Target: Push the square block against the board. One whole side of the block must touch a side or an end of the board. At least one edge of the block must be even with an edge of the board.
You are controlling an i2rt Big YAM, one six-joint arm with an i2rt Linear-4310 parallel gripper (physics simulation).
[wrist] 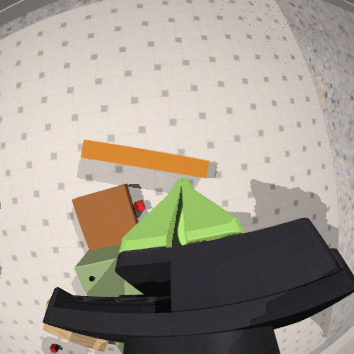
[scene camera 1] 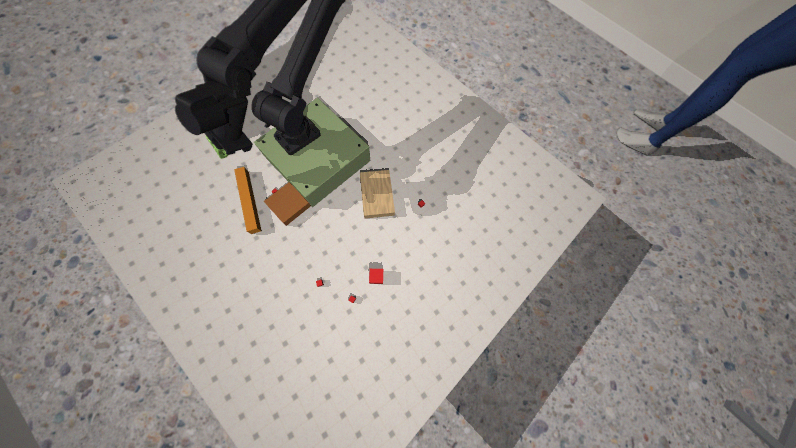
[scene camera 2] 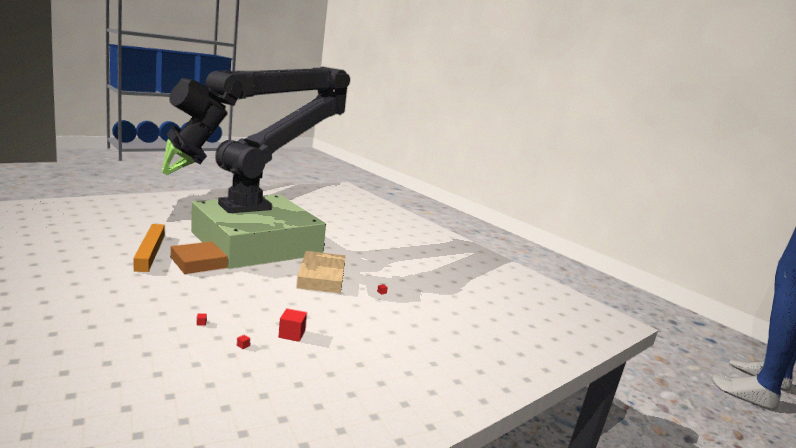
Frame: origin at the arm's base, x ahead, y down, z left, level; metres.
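Seen in the pictures: gripper, fingertip midpoint: (wrist: 183, 183) (scene camera 1: 222, 157) (scene camera 2: 164, 173); arm's base, origin of the base link: (scene camera 1: 298, 136) (scene camera 2: 245, 206).
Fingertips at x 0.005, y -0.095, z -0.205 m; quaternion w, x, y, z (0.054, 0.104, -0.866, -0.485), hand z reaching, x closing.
Note:
Pixels of each thing's middle, then the offset from my fingertips to it.
- brown square block, body centre: (wrist: 107, 216) (scene camera 2: 198, 257) (scene camera 1: 287, 203) dx +0.124, dy +0.167, dz +0.048 m
- tiny red cube, body centre: (wrist: 139, 205) (scene camera 1: 275, 192) dx +0.063, dy +0.174, dz +0.041 m
- light wooden block, body centre: (scene camera 2: 322, 270) (wrist: 77, 325) (scene camera 1: 377, 193) dx +0.282, dy +0.167, dz +0.287 m
- larger red cube, body centre: (scene camera 2: 292, 324) (scene camera 1: 376, 276) dx +0.486, dy +0.162, dz +0.111 m
The brown square block (scene camera 1: 286, 203) (scene camera 2: 198, 256) (wrist: 106, 217) lies flat, with one corner at or very near the arm's green base. The orange board (scene camera 1: 246, 199) (scene camera 2: 149, 247) (wrist: 145, 159) is a long narrow bar lying apart from the block, turned at an angle to it, with a gap between them. My gripper (scene camera 1: 222, 154) (scene camera 2: 165, 172) (wrist: 183, 183) is shut and empty. It hangs well above the table, beyond the board's far end in the second scene view. Its fingertips are mostly hidden behind the wrist in the first scene view.
The green base (scene camera 1: 339, 133) (scene camera 2: 278, 244) (wrist: 95, 265) stands behind the block. A tiny red cube (scene camera 1: 274, 191) (wrist: 139, 205) lies beside the block, on the board's side. A light wooden block (scene camera 1: 377, 194) (scene camera 2: 320, 279), a larger red cube (scene camera 1: 375, 276) (scene camera 2: 292, 324) and more tiny red cubes lie farther off.

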